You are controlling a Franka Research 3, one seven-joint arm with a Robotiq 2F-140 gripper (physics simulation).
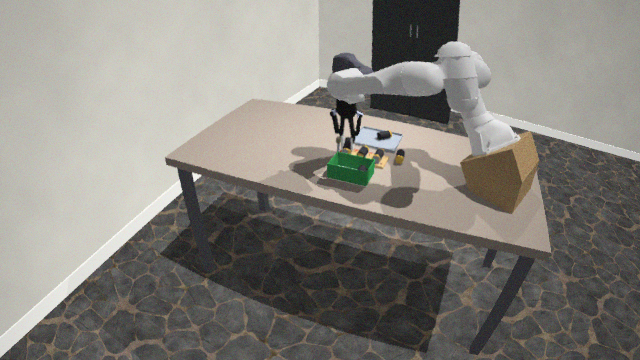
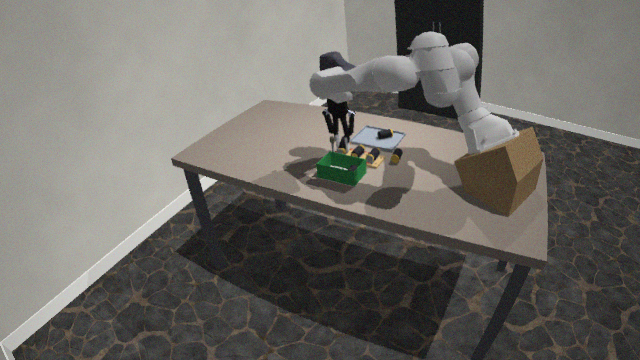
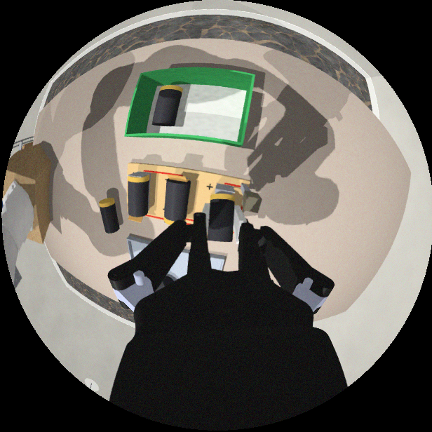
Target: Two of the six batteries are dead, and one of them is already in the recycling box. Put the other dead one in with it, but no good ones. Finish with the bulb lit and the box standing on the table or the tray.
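My gripper (image 1: 347, 140) (image 2: 340, 140) (image 3: 221, 212) is shut on a black battery with a yellow end (image 3: 221, 231), held over the bulb-side bay of the yellow holder (image 1: 384, 163) (image 3: 198, 201); whether it is seated is unclear. Two batteries (image 3: 138, 197) (image 3: 177, 200) lie in the other bays, their yellow ends facing opposite ways. The bulb (image 1: 338, 140) (image 2: 332, 140) (image 3: 251, 201) stands at the holder's end and looks unlit. The green box (image 1: 345, 173) (image 2: 340, 173) (image 3: 200, 77) stands on the table with one battery (image 3: 167, 107) inside.
A loose battery (image 1: 400, 157) (image 2: 396, 156) (image 3: 109, 217) is on the table beside the holder. The pale tray (image 1: 369, 138) (image 2: 366, 137) behind the holder bears another battery (image 1: 384, 135) (image 2: 385, 134). The arm stands on a brown pedestal (image 1: 495, 180) (image 2: 492, 180).
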